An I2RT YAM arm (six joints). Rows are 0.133 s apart.
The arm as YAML. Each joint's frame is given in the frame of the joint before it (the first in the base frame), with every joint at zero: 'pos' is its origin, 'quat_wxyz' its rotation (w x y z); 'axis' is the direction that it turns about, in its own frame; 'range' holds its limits. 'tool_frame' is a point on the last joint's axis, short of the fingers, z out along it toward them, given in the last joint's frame.
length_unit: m
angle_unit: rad
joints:
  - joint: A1
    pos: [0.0, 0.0, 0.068]
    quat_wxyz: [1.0, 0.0, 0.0, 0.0]
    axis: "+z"
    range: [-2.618, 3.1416]
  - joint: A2
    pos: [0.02, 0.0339, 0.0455]
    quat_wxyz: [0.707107, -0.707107, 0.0, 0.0]
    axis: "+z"
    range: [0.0, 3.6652]
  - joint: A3
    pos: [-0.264, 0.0, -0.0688]
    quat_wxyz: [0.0, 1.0, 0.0, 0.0]
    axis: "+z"
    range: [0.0, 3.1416]
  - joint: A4
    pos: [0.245, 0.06, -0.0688]
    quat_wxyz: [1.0, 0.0, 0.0, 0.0]
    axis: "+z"
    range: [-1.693, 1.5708]
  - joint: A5
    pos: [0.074, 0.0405, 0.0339]
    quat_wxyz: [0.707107, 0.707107, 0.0, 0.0]
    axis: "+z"
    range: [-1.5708, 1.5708]
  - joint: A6
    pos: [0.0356, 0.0, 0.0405]
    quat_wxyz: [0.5, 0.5, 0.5, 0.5]
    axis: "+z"
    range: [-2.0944, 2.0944]
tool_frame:
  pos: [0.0, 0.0, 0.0]
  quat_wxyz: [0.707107, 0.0, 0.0, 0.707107]
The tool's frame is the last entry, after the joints.
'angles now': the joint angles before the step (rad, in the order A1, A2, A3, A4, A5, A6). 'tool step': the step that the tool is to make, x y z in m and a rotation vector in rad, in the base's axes. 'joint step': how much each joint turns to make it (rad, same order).
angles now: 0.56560 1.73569 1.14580 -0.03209 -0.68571 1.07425
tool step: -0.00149 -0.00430 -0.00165 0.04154 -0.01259 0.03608
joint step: -0.01139 -0.00952 -0.03170 0.05175 -0.05525 -0.00485
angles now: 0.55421 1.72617 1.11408 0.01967 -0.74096 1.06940
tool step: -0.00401 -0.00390 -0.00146 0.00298 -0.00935 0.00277
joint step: -0.00350 -0.01798 -0.02898 0.01551 -0.00389 -0.00741
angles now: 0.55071 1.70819 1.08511 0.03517 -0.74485 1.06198
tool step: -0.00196 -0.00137 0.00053 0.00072 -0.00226 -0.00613
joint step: 0.00000 -0.01032 -0.01106 0.00571 0.00542 0.00395
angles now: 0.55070 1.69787 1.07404 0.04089 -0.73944 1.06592
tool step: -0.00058 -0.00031 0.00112 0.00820 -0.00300 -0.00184
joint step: 0.00001 -0.00480 -0.00504 0.01216 -0.00141 0.00751
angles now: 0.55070 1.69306 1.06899 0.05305 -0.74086 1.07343
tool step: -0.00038 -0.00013 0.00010 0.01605 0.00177 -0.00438
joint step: -0.00005 -0.00258 -0.01012 0.02791 -0.00410 0.01992
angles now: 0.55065 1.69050 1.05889 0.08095 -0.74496 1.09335
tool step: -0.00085 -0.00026 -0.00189 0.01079 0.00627 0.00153
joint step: 0.00006 -0.00006 -0.01211 0.02155 -0.00774 0.01351
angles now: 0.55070 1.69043 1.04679 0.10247 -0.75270 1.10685
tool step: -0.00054 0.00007 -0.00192 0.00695 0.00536 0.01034
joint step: -0.00001 0.00270 -0.00637 0.01018 -0.01336 0.00297
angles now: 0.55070 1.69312 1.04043 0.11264 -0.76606 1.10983
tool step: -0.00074 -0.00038 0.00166 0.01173 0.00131 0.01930
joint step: -0.00143 -0.00365 0.00041 -0.00048 -0.02328 -0.00204
